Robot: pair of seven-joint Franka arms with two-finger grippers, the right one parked.
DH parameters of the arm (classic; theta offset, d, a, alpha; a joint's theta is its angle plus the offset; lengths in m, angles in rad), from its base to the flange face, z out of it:
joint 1: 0 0.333 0 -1.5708
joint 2: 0 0 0 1.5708
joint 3: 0 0.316 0.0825 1.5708
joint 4: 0 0 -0.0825 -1.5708
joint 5: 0 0.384 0 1.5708
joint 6: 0 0 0.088 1.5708
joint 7: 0 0.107 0 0
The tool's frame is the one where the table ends.
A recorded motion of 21 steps. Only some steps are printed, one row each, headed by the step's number.
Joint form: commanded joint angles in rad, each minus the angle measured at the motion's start. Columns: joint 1, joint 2, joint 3, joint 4, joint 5, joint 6, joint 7.
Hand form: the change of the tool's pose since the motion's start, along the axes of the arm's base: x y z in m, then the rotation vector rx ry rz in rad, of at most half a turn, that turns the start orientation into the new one. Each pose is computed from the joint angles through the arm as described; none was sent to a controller.
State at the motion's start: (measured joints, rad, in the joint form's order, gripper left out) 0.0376 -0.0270 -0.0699 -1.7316 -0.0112 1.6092 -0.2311
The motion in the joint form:
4: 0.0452 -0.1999 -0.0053 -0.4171 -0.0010 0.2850 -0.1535
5: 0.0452 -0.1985 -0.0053 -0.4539 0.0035 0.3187 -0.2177
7: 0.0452 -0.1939 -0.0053 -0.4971 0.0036 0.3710 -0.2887
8: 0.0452 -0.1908 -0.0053 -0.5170 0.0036 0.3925 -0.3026
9: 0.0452 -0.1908 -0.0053 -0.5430 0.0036 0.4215 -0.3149
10: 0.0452 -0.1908 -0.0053 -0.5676 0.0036 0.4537 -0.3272
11: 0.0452 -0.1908 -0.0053 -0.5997 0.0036 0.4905 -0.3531
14: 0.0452 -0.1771 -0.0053 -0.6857 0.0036 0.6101 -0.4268
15: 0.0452 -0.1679 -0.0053 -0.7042 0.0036 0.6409 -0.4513
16: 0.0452 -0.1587 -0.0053 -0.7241 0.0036 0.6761 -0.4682
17: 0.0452 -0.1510 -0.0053 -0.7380 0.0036 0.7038 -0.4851
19: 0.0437 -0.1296 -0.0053 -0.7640 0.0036 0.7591 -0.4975
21: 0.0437 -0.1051 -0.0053 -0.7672 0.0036 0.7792 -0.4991
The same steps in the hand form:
4: -0.0592 0.0201 -0.0715 0.0236 -0.0671 0.1978
5: -0.0616 0.0207 -0.0867 0.0322 -0.0630 0.2605
7: -0.0634 0.0210 -0.1048 0.0359 -0.0673 0.3316
8: -0.0647 0.0212 -0.1137 0.0369 -0.0658 0.3456
9: -0.0670 0.0214 -0.1233 0.0372 -0.0687 0.3581
10: -0.0689 0.0215 -0.1320 0.0367 -0.0762 0.3706
11: -0.0723 0.0217 -0.1435 0.0375 -0.0808 0.3967
14: -0.0803 0.0223 -0.1783 0.0365 -0.1000 0.4710
15: -0.0817 0.0224 -0.1880 0.0363 -0.1028 0.4956
16: -0.0832 0.0225 -0.1978 0.0350 -0.1085 0.5126
17: -0.0841 0.0226 -0.2049 0.0336 -0.1143 0.5297
19: -0.0858 0.0221 -0.2208 0.0306 -0.1216 0.5408
21: -0.0845 0.0221 -0.2315 0.0310 -0.1138 0.5422

